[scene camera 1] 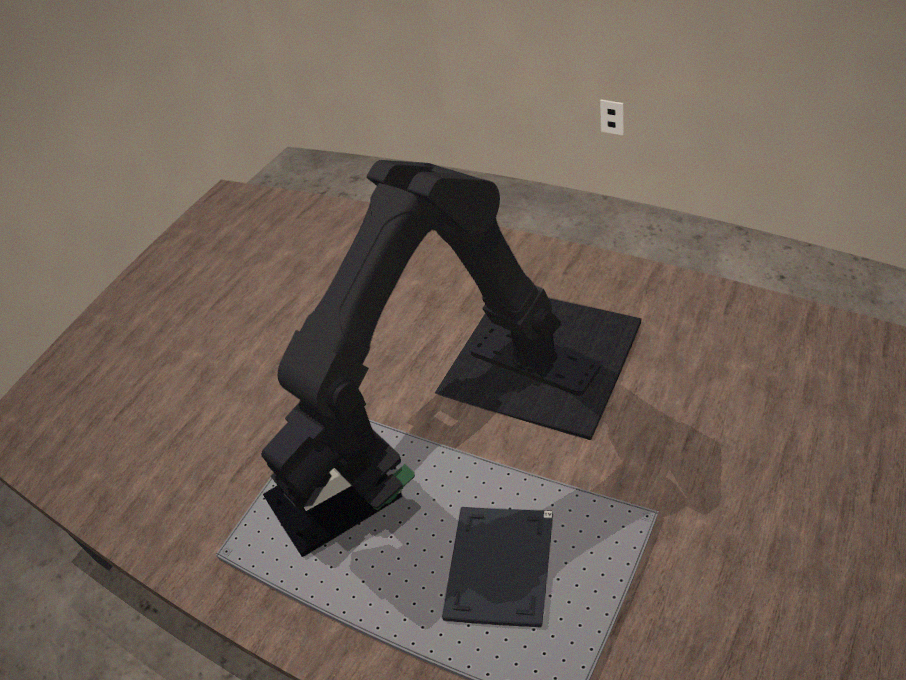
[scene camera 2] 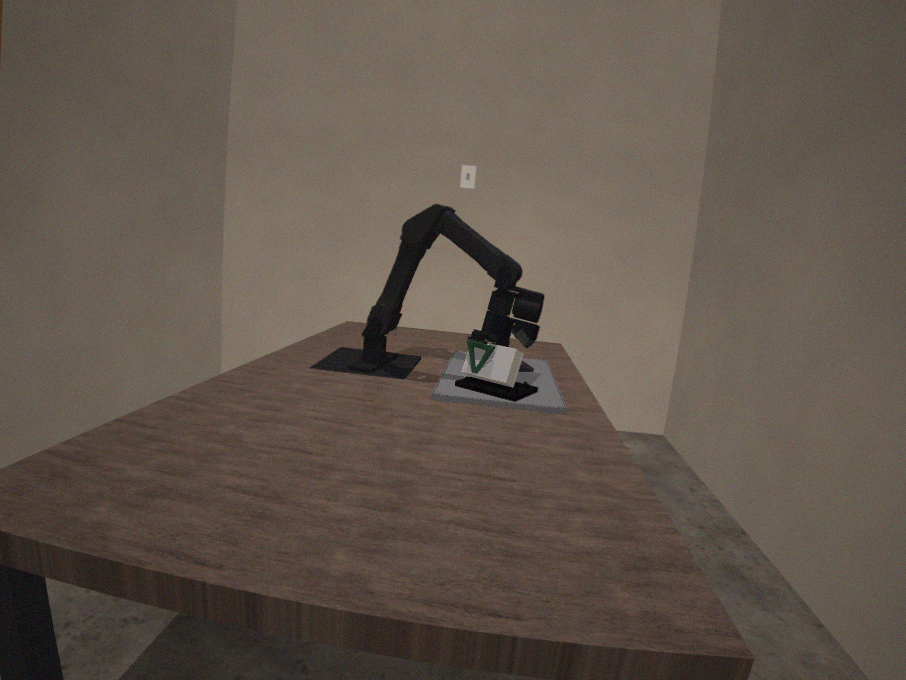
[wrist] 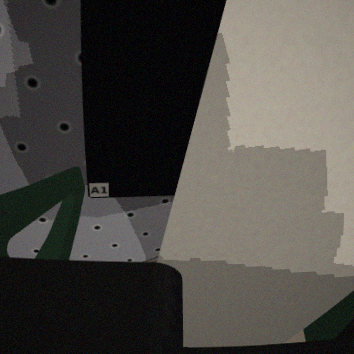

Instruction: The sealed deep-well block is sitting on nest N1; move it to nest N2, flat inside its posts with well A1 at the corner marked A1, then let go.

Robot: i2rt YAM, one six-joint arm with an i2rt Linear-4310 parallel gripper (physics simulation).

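Seen in the pictures: gripper, fingertip midpoint: [scene camera 1: 367, 475] [scene camera 2: 481, 373] [wrist: 177, 176]; arm's base, origin of the base link: [scene camera 1: 535, 360] [scene camera 2: 373, 362].
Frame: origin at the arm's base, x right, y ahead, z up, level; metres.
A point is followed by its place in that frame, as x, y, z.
Observation:
The white sealed deep-well block [scene camera 2: 503, 366] {0.135, 0.374, 0.070} [wrist: 267, 182] [scene camera 1: 332, 486] {0.087, 0.365, 0.062} sits tilted on the black nest N1 [scene camera 1: 310, 528] {0.097, 0.419, 0.019} [scene camera 2: 488, 389] {0.169, 0.350, 0.019} [wrist: 140, 105] {0.068, 0.350, 0.019}, not flat. In scene camera 1 my arm hides most of it. An A1 label [wrist: 98, 189] {0.033, 0.310, 0.020} marks a corner of this nest in the wrist view. My gripper [scene camera 1: 345, 489] [scene camera 2: 500, 356] [wrist: 177, 176] {0.075, 0.314, 0.032} is open, its green fingers on either side of the block and holding nothing. Nest N2 [scene camera 1: 499, 567] {-0.149, 0.336, 0.019}, a dark plate with corner marks, lies empty to the right, with a small white A1 tag [scene camera 1: 546, 514] {-0.160, 0.241, 0.019} at its far right corner.
Both nests lie on a grey perforated mat [scene camera 1: 592, 578] {-0.256, 0.290, 0.008} [scene camera 2: 550, 401] {0.151, 0.492, 0.008} [wrist: 105, 232] {0.018, 0.259, 0.008} near the edge of the wooden table [scene camera 1: 731, 409] {-0.313, -0.054, -0.005} [scene camera 2: 329, 483] {0.686, 0.218, -0.005}. The arm's black base plate [scene camera 1: 603, 340] {-0.078, -0.084, 0.004} [scene camera 2: 332, 362] {0.061, -0.096, -0.001} stands behind the mat.

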